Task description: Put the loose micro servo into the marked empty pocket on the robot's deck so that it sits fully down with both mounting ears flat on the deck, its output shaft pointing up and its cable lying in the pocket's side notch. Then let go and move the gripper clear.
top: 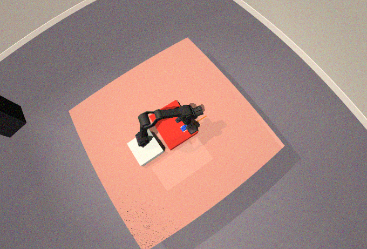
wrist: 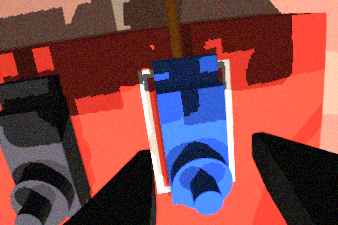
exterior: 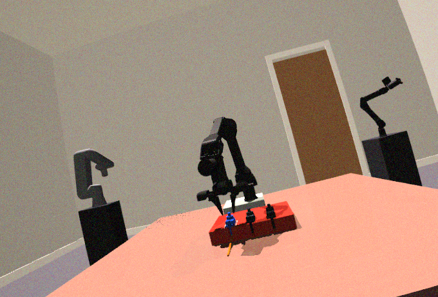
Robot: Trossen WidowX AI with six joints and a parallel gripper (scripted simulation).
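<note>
Now: gripper tip 11 cm past the red deck, 9 cm to the right of it and 6 cm above it.
</note>
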